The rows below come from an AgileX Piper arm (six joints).
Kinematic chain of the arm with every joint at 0, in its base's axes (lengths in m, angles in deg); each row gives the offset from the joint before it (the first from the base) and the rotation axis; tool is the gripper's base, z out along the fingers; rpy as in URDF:
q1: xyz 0 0 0.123 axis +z
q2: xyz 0 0 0 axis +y
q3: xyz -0.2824 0 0.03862 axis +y
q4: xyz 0.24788 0 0.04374 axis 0.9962 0 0.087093
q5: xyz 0 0 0 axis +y
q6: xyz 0.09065 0 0.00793 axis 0.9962 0 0.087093
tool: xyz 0 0 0 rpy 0 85 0
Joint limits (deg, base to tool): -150..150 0..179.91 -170..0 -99.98..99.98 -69.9..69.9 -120..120
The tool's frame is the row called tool.
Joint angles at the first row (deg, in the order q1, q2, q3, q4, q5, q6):
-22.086, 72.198, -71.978, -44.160, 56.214, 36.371
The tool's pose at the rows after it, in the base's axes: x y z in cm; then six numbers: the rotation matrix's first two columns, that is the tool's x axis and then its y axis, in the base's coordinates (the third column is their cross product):
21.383 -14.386 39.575 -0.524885 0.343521 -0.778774 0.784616 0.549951 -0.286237
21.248 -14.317 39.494 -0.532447 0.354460 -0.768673 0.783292 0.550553 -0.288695
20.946 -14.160 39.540 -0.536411 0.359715 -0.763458 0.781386 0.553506 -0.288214
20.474 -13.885 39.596 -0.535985 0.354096 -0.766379 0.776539 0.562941 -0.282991
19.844 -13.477 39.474 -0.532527 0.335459 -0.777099 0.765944 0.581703 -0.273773
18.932 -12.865 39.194 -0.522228 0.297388 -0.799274 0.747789 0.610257 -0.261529
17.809 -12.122 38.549 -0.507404 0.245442 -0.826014 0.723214 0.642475 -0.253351
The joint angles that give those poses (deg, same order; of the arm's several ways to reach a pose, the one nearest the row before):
-22.088, 72.177, -71.978, -43.819, 57.098, 36.082
-22.093, 72.079, -71.977, -43.148, 57.947, 35.501
-22.095, 71.511, -71.785, -42.498, 58.504, 34.843
-22.100, 70.283, -70.937, -41.921, 58.119, 34.206
-22.122, 68.302, -68.973, -41.412, 56.377, 33.621
-22.136, 65.192, -65.630, -41.181, 52.972, 33.091
-22.159, 61.265, -60.890, -41.563, 48.333, 32.892

